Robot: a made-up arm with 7 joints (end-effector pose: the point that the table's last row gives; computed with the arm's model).
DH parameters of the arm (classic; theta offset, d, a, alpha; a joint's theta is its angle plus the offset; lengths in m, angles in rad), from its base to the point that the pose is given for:
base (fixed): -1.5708 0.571 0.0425 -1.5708
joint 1: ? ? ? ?
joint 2: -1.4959 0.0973 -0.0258 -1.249
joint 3: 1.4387 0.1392 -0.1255 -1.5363
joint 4: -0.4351 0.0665 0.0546 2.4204
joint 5: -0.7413 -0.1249 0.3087 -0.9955
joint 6: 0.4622 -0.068 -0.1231 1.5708
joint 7: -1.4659 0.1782 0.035 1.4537
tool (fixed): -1.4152 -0.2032 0 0
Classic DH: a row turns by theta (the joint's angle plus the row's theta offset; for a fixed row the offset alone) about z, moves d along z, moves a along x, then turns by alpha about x.
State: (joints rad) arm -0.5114 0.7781 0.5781 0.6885 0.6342 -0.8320 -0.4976
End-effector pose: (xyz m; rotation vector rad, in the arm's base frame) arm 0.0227 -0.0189 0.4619 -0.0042 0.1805 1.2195
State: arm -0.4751 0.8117 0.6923 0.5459 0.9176 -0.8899 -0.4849
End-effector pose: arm 0.1824 -0.0018 0.4525 -0.2274 -0.2307 1.2543
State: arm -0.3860 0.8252 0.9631 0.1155 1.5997 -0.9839 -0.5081
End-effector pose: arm 0.4871 0.0243 0.7260 -0.6782 -1.3023 0.9052
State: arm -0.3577 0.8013 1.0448 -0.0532 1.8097 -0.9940 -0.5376
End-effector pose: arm 0.5122 -0.0186 0.8683 -0.8348 -1.6149 0.6807
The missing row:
joint 1: 0.1611 0.0876 0.0713 1.685
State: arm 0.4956 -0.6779 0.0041 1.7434 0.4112 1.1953 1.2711
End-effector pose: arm 0.3730 0.0729 0.7332 0.1762 0.1789 -1.9342
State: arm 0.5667 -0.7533 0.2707 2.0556 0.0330 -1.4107 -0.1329
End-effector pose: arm 0.0103 -0.2993 0.9428 2.2056 -0.3588 1.0369
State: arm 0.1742 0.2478 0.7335 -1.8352 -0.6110 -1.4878 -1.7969
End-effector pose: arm 0.4496 -0.3146 0.6990 1.1537 -0.5847 -1.1919
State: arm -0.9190 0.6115 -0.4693 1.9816 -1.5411 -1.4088 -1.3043
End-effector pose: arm 0.5736 0.1275 0.8474 -1.4255 -1.4924 0.5450
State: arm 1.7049 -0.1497 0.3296 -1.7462 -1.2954 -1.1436 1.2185
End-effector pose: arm 0.0007 -0.1319 0.2600 0.5466 1.1037 0.8914
